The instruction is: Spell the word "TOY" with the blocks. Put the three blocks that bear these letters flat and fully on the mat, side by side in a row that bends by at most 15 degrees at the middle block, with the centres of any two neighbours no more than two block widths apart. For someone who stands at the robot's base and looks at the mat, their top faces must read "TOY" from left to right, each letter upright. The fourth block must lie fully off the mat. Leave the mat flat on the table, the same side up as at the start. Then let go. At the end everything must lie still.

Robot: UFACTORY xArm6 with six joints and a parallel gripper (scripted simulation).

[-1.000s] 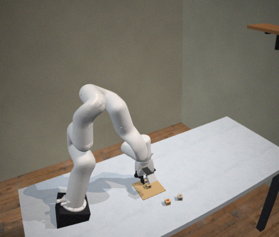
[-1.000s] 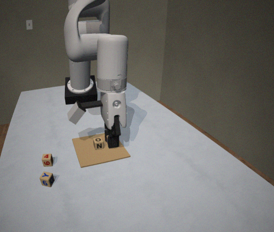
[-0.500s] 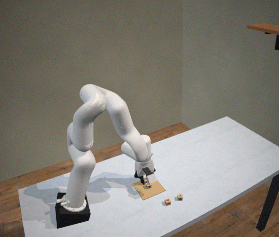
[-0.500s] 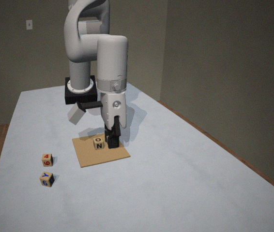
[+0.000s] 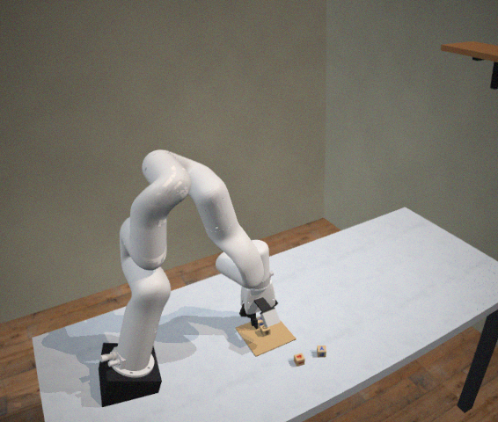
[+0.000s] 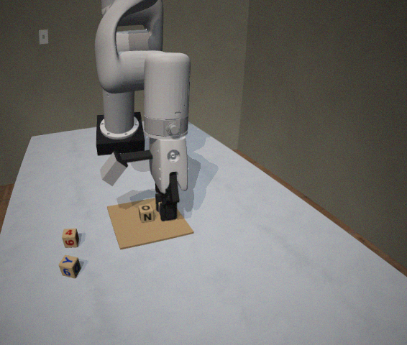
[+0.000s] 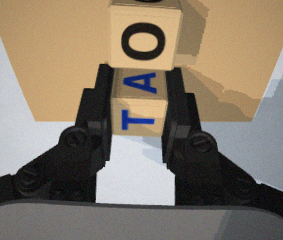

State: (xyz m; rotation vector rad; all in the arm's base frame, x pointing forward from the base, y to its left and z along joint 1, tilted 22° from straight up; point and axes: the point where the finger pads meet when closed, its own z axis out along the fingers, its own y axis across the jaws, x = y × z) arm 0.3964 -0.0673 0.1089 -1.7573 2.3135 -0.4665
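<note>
The tan mat lies 4 cm to the right of my hand, 2 cm below it and 1 cm behind it. Also, from my hand: Y block: 22 cm to the right, 5 cm ahead, 1 cm below.
</note>
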